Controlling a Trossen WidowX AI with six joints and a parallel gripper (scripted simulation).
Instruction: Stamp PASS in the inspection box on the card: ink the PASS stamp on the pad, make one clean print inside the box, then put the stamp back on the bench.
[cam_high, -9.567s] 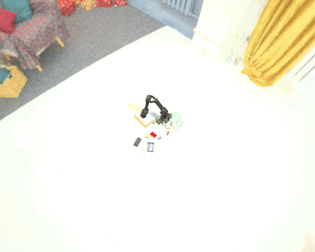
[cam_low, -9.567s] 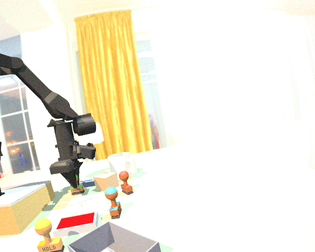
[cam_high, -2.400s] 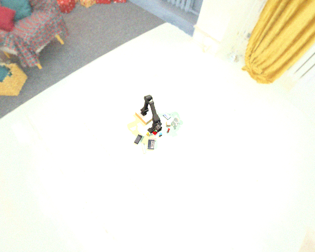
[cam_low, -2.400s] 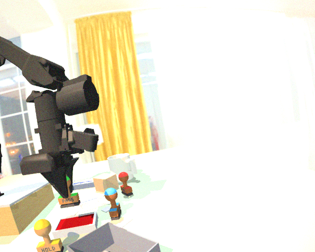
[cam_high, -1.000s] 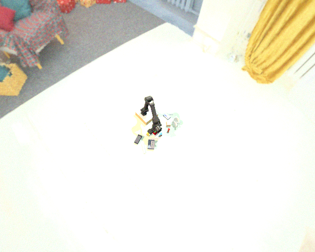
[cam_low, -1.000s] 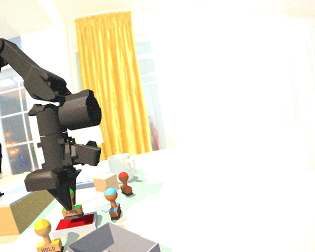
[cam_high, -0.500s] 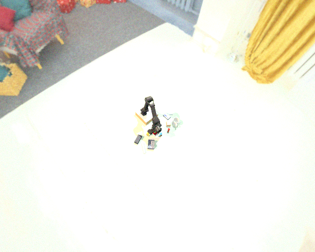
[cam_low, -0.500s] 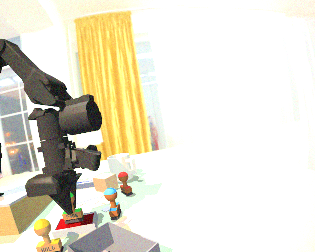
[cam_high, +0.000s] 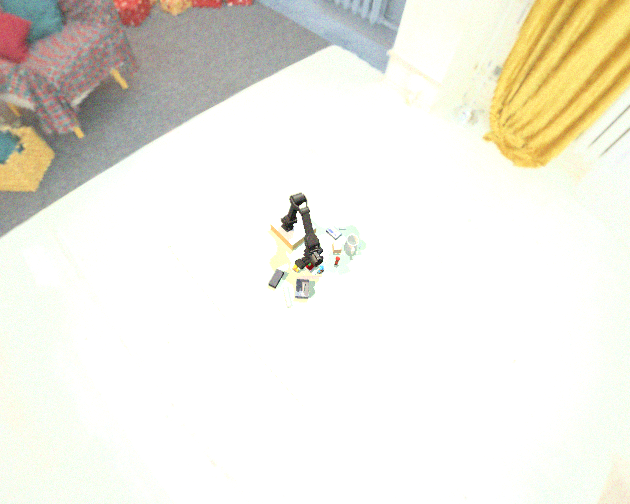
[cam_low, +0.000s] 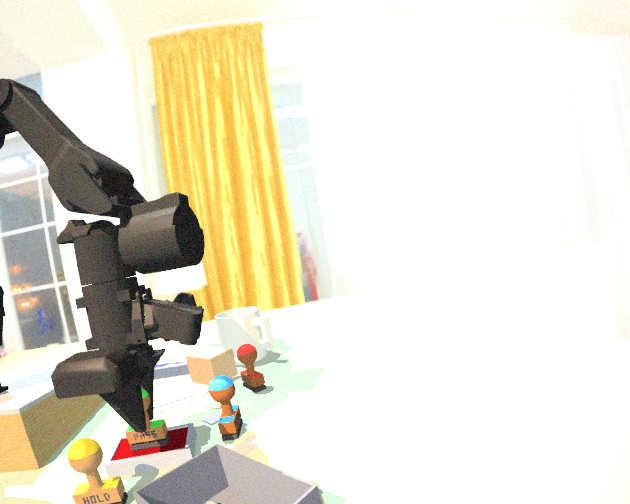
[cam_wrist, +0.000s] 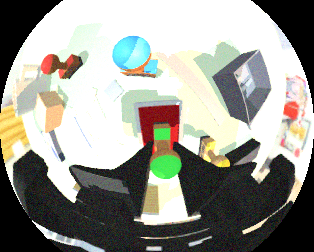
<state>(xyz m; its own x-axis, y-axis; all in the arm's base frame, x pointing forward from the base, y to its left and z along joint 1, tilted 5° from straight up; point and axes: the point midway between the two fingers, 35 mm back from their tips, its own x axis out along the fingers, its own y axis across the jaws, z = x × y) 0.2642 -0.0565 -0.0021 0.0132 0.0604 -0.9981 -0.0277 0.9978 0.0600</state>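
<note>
Now: gripper tip right at the green-topped pass stamp. The rest, counted from my gripper tip: yellow-knobbed hold stamp (20 mm behind, 80 mm to the right, 20 mm below); red ink pad (30 mm below); blue-knobbed stamp (80 mm ahead, 30 mm to the left, 20 mm below).
</note>
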